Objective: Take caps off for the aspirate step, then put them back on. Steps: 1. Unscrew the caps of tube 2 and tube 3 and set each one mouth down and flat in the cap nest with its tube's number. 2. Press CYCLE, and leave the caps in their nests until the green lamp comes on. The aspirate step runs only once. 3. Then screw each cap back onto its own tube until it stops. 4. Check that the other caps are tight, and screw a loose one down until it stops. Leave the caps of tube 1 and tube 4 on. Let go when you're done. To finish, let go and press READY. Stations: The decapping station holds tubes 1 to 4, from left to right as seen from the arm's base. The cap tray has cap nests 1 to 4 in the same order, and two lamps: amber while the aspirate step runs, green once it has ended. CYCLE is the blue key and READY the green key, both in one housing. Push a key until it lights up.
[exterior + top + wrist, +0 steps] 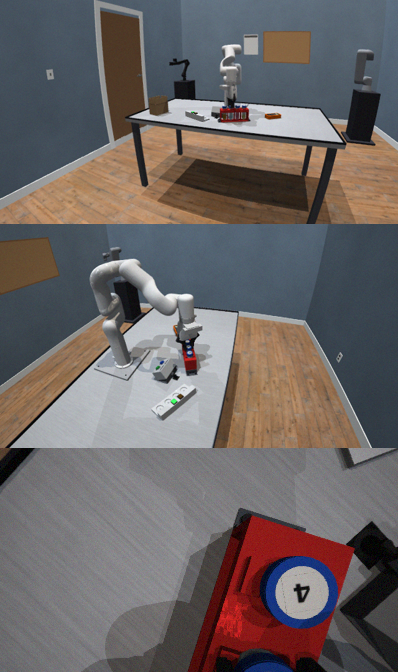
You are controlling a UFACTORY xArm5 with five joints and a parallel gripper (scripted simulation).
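Now: the blue-rimmed cap 20 mm behind my hand, 50 mm to the left of it and 10 mm below it. Also, from my hand: grey key housing: 100 mm behind, 130 mm to the right, 80 mm below; blue key: 120 mm behind, 110 mm to the right, 60 mm below; green key: 120 mm behind, 160 mm to the right, 60 mm below.
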